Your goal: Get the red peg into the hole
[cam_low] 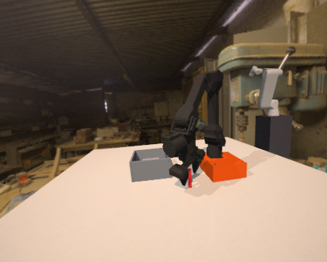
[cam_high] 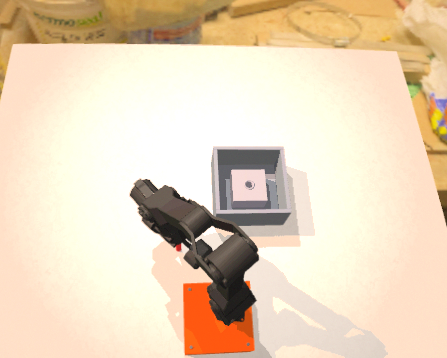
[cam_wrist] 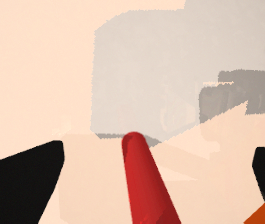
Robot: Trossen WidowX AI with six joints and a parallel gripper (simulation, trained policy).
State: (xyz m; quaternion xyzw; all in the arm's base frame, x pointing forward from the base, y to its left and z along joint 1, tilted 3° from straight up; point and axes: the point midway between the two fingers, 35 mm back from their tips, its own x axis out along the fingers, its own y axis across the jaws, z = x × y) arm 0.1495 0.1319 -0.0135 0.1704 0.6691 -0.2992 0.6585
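My gripper tip is now 10 mm to the right of the red peg and 10 mm below it. From my gripper tip the other things lie so: grey box (170 mm ahead, 160 mm to the right).
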